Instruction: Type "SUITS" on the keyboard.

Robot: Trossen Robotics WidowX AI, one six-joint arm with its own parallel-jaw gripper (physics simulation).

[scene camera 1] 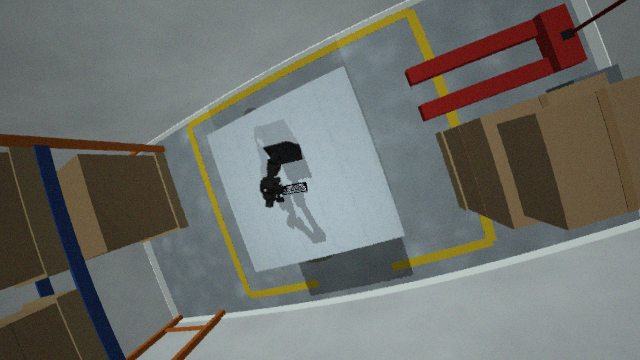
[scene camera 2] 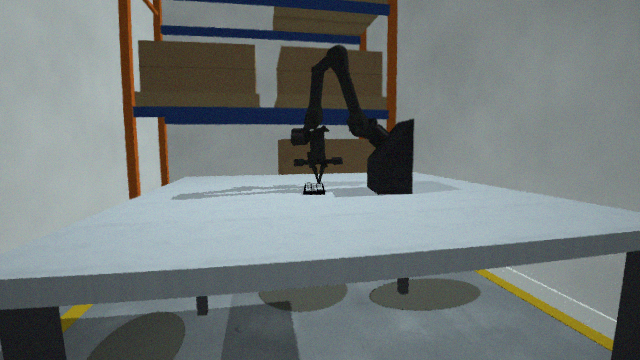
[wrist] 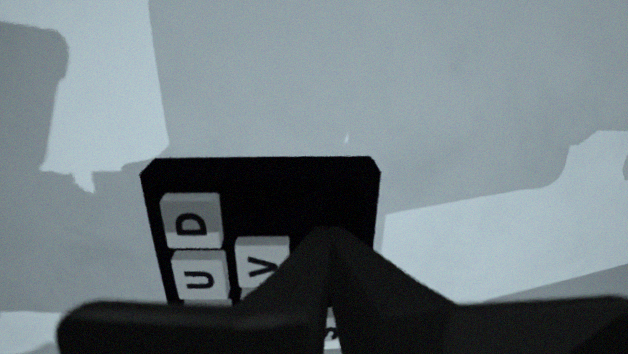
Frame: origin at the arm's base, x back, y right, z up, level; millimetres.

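Seen in the pictures: gripper, fingertip midpoint: (scene camera 1: 283, 187) (wrist: 327, 239); arm's base, link origin: (scene camera 1: 275, 155) (scene camera 2: 384, 141).
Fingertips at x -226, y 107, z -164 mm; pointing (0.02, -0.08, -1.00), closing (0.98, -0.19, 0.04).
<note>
Offsets run from my fingertips to a thing's top centre. Level surfaces: height alone.
The small black keyboard @[dx -35, dy -78, dz +5 mm] (scene camera 1: 296, 188) (scene camera 2: 314, 192) (wrist: 300, 200) with pale keys lies flat on the white table. In the wrist view, the D key @[dx -39, dy +16, dz +5 mm] (wrist: 191, 221), U key @[dx -42, dy -4, dz +5 mm] (wrist: 199, 276) and V key @[dx -21, dy -3, dz +5 mm] (wrist: 262, 262) show at its left and middle. A sliver of another key @[dx -7, dy -37, dz +5 mm] (wrist: 331, 336) shows between the fingers, its letter cut off. My gripper (scene camera 2: 319, 182) (wrist: 327, 239) is shut and empty and points down at the keyboard, its tips right of the V key in the wrist view. Whether they touch a key is unclear. The fingers hide the other keys; S, I and T cannot be read.
The white table @[dz -11 mm] (scene camera 1: 350, 150) (scene camera 2: 250, 230) bears the arm's black base (scene camera 1: 287, 152) (scene camera 2: 392, 165) beside the keyboard. Around the table are a rack with blue beams (scene camera 1: 75, 240) (scene camera 2: 275, 116), cardboard boxes (scene camera 1: 565, 165) (scene camera 2: 200, 70) and a red pallet jack (scene camera 1: 475, 55).
</note>
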